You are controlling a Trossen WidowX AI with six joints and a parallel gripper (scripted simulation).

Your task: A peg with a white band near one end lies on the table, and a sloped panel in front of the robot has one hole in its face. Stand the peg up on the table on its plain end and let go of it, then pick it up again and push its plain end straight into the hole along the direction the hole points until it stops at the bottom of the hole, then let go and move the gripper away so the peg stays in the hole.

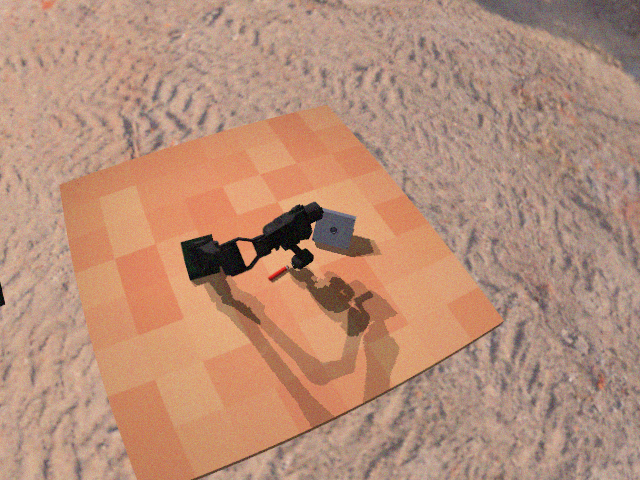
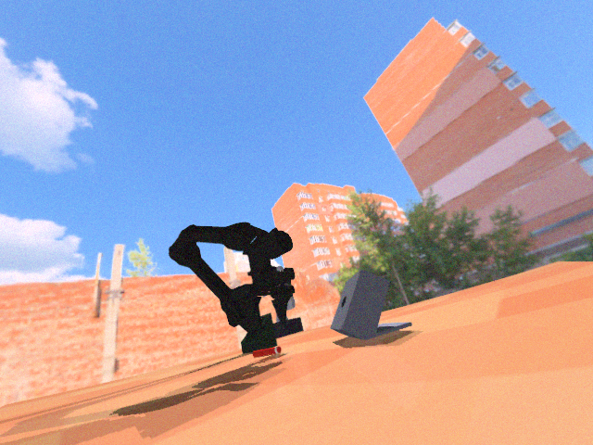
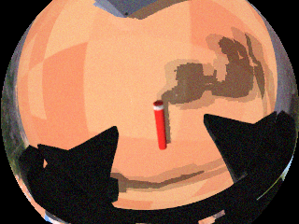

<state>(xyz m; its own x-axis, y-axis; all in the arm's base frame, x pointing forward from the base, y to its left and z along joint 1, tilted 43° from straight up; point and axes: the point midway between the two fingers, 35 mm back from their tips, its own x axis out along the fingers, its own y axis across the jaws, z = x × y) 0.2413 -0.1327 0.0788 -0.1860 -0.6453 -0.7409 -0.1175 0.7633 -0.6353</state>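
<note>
Now: the red peg 1 cm behind my gripper tip and 5 cm below it. The rest, counted from my gripper tip: grey sloped panel: 21 cm ahead, 3 cm to the left.
</note>
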